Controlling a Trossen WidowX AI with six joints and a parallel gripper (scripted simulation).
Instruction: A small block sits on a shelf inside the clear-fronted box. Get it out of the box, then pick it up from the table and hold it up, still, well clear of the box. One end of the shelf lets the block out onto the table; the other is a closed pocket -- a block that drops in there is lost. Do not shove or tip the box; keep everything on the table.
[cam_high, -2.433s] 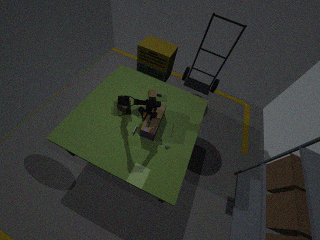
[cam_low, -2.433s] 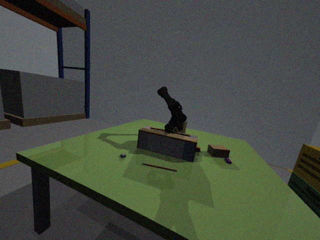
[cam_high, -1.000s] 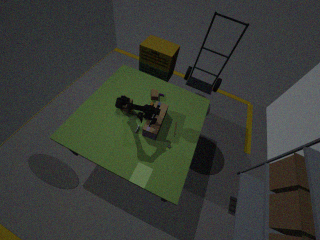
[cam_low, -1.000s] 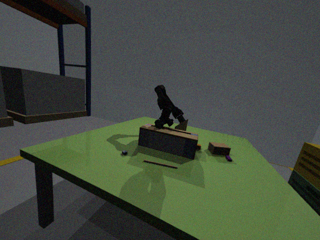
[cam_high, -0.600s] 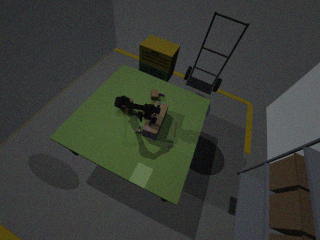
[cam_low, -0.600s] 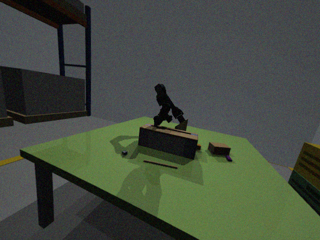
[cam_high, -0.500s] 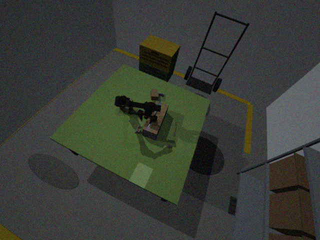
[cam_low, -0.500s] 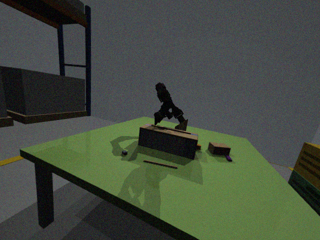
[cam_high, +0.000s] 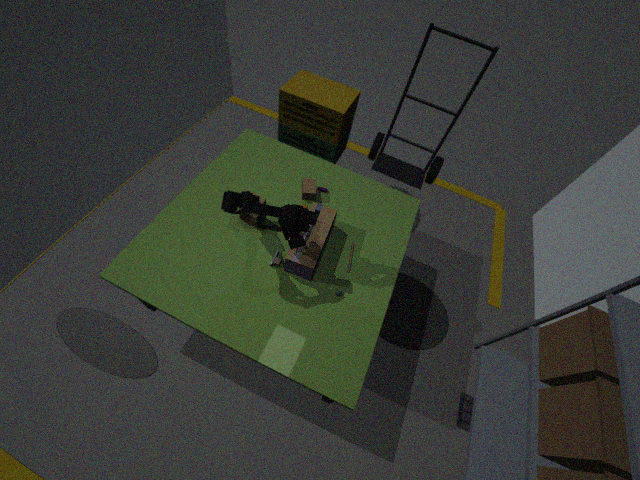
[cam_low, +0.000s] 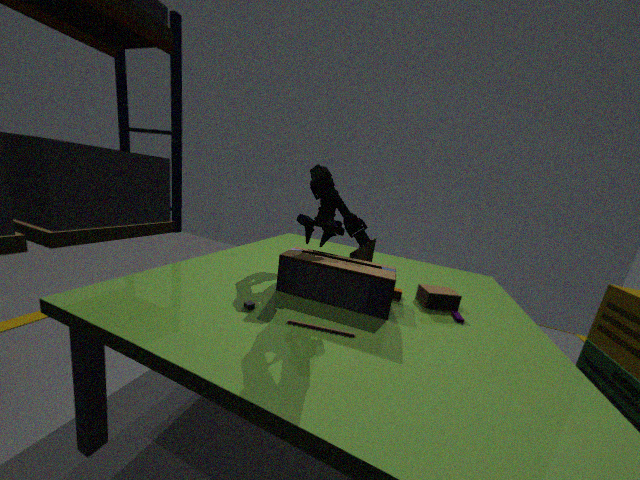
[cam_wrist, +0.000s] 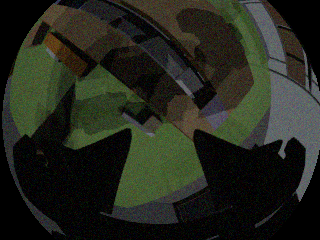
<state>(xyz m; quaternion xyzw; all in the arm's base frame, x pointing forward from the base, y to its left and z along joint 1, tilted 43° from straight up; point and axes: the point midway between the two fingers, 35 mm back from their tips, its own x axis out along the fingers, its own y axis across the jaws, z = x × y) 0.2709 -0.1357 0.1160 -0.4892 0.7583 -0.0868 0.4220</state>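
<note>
Right now my gripper tip is 40 mm past the brownish block, 40 mm to the left of it and 130 mm above it. The rest, counted from my gripper tip: grey piece: 300 mm ahead, 100 mm to the right, 140 mm below; then orange bar: 30 mm behind, 250 mm to the left, 130 mm below; then thin rod: 310 mm ahead, 130 mm to the left, 140 mm below.
</note>
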